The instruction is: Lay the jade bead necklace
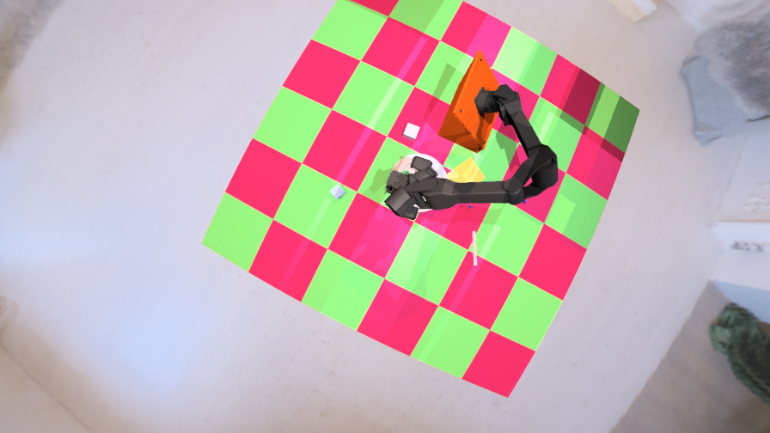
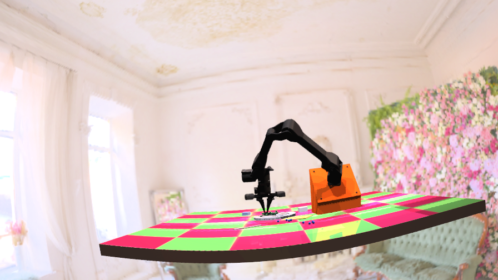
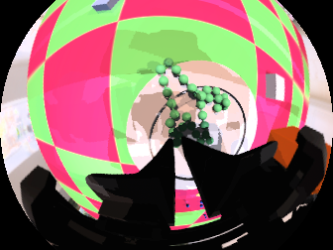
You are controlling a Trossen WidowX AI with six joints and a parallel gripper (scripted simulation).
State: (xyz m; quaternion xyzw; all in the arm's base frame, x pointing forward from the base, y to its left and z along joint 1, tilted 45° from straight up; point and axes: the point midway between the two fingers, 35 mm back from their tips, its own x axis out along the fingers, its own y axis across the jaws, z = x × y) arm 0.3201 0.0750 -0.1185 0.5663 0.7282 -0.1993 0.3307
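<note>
The round bead board lies 40 mm behind my gripper tip, 20 mm below it and 10 mm to the left of it. From my gripper tip the other things lie so: pale blue cube: 210 mm to the right, 130 mm ahead, 20 mm below; then white cube: 180 mm behind, 110 mm to the right, 10 mm below; then yellow patch: 150 mm behind, 130 mm to the left, 20 mm below.
</note>
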